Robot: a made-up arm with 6 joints.
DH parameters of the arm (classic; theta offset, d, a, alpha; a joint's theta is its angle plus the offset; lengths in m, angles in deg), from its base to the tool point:
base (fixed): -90 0.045 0 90
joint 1: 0 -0.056 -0.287 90
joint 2: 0 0.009 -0.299 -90
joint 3: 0 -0.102 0.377 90
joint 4: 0 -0.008 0.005 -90
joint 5: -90 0.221 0.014 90
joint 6: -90 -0.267 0.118 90
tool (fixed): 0 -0.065 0 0
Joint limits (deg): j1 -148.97..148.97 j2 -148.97..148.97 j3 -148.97..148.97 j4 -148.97..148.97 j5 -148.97..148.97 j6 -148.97..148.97
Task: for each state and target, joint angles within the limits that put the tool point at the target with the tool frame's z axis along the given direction. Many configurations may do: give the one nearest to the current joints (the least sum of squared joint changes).
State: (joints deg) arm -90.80 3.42 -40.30 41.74 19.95 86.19
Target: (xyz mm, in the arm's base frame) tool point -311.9 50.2 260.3 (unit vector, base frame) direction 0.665 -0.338 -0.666
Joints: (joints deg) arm -81.14 49.25 -12.85 11.58 52.68 69.07
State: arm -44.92 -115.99 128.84 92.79 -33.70 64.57
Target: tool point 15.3 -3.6 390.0 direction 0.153 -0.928 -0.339
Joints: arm -55.51 -143.39 92.96 96.01 -45.65 41.37
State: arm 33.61 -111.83 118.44 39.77 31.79 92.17
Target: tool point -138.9 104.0 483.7 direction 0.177 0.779 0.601
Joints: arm -2.86 -59.48 85.31 31.69 -8.51 72.16
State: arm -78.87 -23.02 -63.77 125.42 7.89 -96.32
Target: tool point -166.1 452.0 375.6 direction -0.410 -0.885 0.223
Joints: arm -75.12 -4.28 -82.03 66.11 -3.99 -83.80
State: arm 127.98 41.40 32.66 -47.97 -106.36 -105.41
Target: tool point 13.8 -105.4 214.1 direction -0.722 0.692 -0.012
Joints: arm 148.97 -0.92 8.95 -63.13 -126.45 -117.36
